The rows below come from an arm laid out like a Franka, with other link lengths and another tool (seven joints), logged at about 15 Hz.
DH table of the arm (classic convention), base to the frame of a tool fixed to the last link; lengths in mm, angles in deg. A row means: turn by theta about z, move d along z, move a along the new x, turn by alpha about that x. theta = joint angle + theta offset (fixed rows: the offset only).
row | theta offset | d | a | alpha
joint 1 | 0 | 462.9 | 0 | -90
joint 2 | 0 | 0 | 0 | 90
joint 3 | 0 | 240.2 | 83.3 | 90
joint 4 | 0 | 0 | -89.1 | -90
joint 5 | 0 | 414.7 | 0 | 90
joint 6 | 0 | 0 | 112.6 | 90
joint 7 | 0.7 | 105.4 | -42.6 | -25.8
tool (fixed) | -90 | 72.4 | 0 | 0
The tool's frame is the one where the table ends.
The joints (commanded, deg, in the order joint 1, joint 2, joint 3, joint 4, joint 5, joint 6, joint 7), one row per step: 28.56, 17.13, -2.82, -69.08, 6.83, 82.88, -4.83; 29.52, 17.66, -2.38, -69.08, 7.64, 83.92, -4.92; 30.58, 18.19, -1.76, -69.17, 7.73, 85.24, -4.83; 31.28, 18.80, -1.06, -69.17, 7.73, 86.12, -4.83; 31.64, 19.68, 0.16, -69.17, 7.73, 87.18, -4.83; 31.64, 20.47, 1.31, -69.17, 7.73, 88.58, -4.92; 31.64, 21.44, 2.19, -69.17, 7.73, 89.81, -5.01; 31.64, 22.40, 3.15, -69.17, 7.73, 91.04, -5.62; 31.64, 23.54, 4.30, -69.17, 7.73, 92.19, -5.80
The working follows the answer.
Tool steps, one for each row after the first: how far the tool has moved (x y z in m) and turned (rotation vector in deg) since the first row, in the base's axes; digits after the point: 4 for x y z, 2 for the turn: -0.0034, 0.0175, -0.0049, 1.06, -0.04, 1.40; -0.0070, 0.0357, -0.0101, 1.61, -0.50, 2.81; -0.0104, 0.0504, -0.0159, 1.92, -0.61, 4.06; -0.0140, 0.0667, -0.0245, 2.36, -0.54, 5.43; -0.0147, 0.0793, -0.0318, 3.02, -0.85, 6.41; -0.0145, 0.0894, -0.0413, 3.46, -0.89, 7.14; -0.0146, 0.1000, -0.0507, 4.01, -0.96, 8.44; -0.0164, 0.1122, -0.0622, 4.48, -0.71, 9.48
Tool pose at each row, in the base's axes (x y z in m, rotation vector in deg; rounded; the steps above come from the unrounded poses): 0.5633, 0.2609, 0.6073, 80.16, 142.46, -17.46; 0.5600, 0.2784, 0.6024, 78.75, 143.81, -15.86; 0.5563, 0.2967, 0.5972, 77.05, 144.55, -14.55; 0.5529, 0.3114, 0.5914, 75.52, 145.35, -13.83; 0.5494, 0.3277, 0.5827, 73.90, 146.41, -13.06; 0.5486, 0.3402, 0.5755, 72.80, 147.01, -11.82; 0.5488, 0.3504, 0.5660, 71.99, 147.59, -11.10; 0.5487, 0.3610, 0.5566, 70.44, 148.50, -10.11; 0.5469, 0.3732, 0.5451, 69.25, 149.48, -9.49

